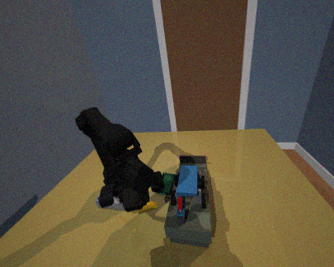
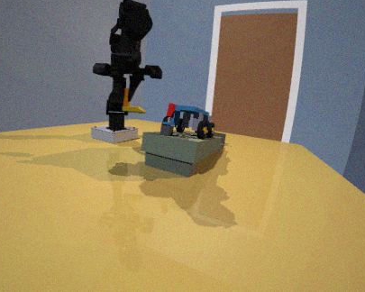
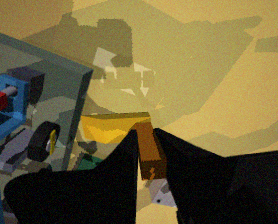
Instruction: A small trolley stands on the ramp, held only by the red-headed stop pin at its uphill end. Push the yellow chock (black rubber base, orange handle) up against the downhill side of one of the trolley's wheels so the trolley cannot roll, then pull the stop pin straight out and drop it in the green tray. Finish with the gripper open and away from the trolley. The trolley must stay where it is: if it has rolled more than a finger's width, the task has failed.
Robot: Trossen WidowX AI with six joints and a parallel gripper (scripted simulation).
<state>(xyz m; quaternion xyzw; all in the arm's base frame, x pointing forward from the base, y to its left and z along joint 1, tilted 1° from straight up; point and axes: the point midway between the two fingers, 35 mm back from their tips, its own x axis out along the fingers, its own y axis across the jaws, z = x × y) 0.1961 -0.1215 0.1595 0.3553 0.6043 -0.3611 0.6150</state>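
My gripper tip is now 2 cm short of the yellow chock, 1 cm to the right of it and 1 cm above it. The rest, counted from my gripper tip: grey ramp (15 cm to the left, 14 cm ahead, 12 cm below); then red-headed stop pin (13 cm ahead, 4 cm to the left, 3 cm below); then blue trolley (14 cm to the left, 14 cm ahead, 5 cm below).
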